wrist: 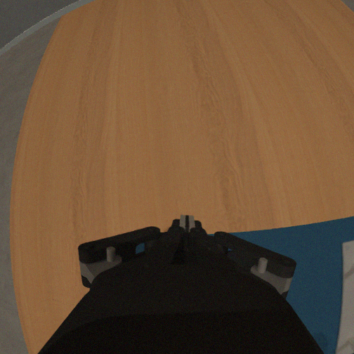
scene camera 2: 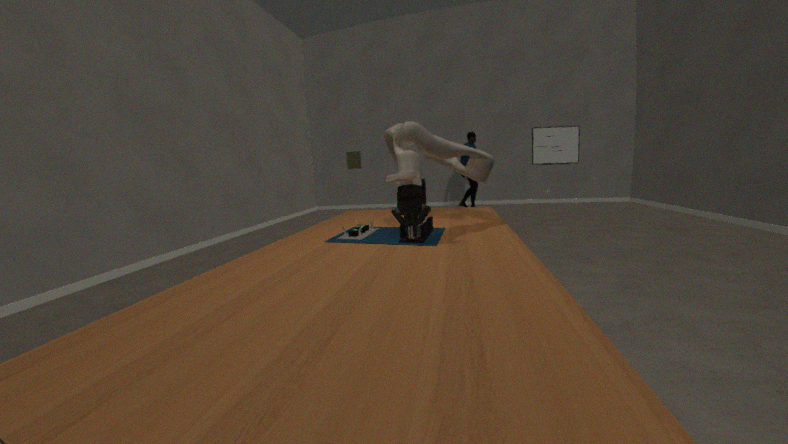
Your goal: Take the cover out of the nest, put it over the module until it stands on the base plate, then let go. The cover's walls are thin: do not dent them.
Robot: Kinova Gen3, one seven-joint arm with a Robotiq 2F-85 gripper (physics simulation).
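My gripper (scene camera 2: 410, 236) (wrist: 186, 223) points down, low at the black nest (scene camera 2: 428, 226). Its fingers are shut against each other with nothing between them. The gripper hides part of the nest, and I cannot make out the cover in either view. The dark module (scene camera 2: 358, 230), with a little green on it, sits on the pale base plate (scene camera 2: 365, 236), left of the gripper in the scene view. An edge of the base plate (wrist: 348, 270) also shows at the right of the wrist view.
A blue mat (scene camera 2: 386, 236) (wrist: 315, 285) lies under the nest and the base plate on the long wooden table (scene camera 2: 352, 308) (wrist: 150, 125). Small pale posts stand around the module. A person (scene camera 2: 470, 190) stands behind the table's far end, partly hidden by the arm.
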